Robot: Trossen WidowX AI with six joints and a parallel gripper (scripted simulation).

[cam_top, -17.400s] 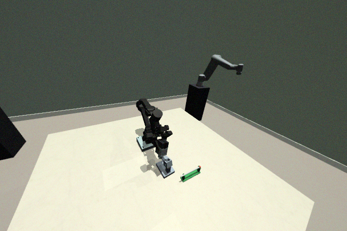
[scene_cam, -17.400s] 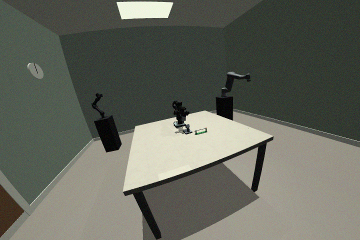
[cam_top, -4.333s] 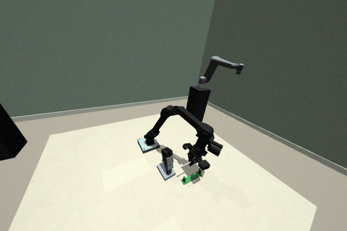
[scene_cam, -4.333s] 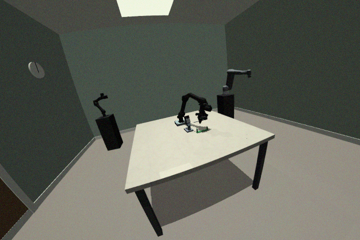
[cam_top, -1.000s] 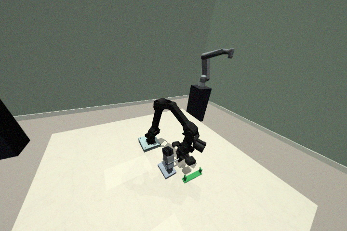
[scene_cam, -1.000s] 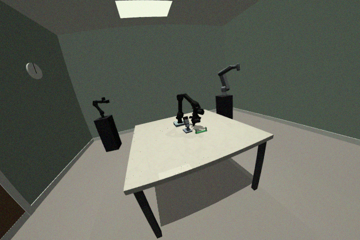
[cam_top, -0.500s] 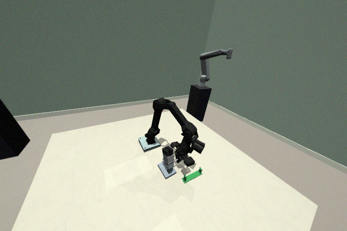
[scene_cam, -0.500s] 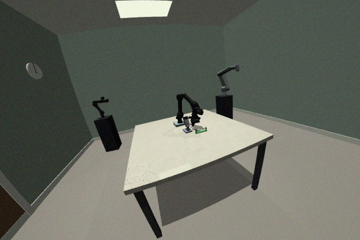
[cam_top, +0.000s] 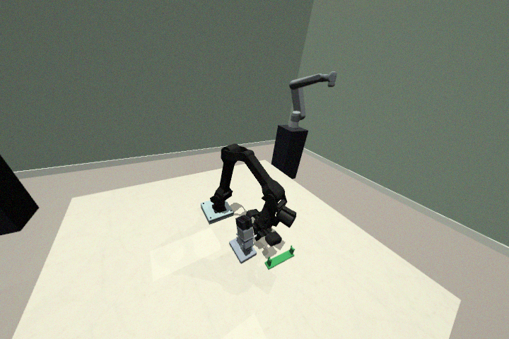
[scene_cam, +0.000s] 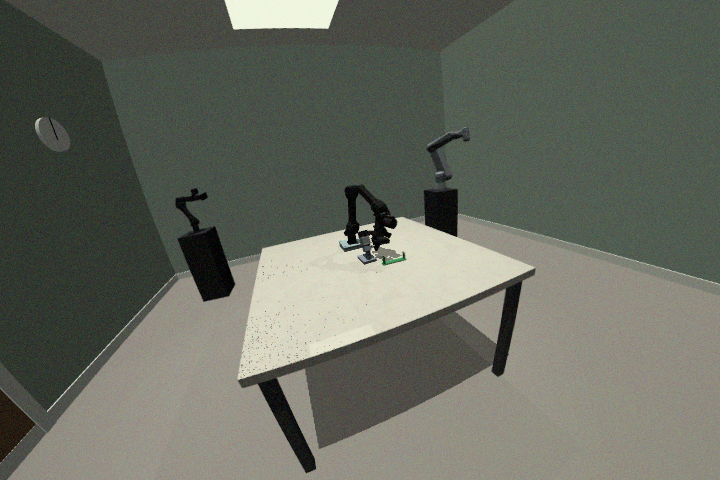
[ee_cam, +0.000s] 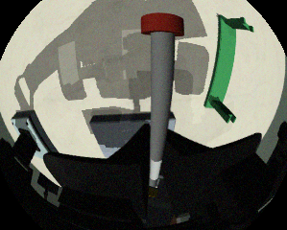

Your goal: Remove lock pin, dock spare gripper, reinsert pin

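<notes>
My gripper tip is now 6 cm to the left of the mount. Round my gripper tip: green cradle (10 cm ahead, 7 cm to the left, 2 cm below); then spare gripper (1 cm behind, 6 cm to the right, 7 cm above).
</notes>
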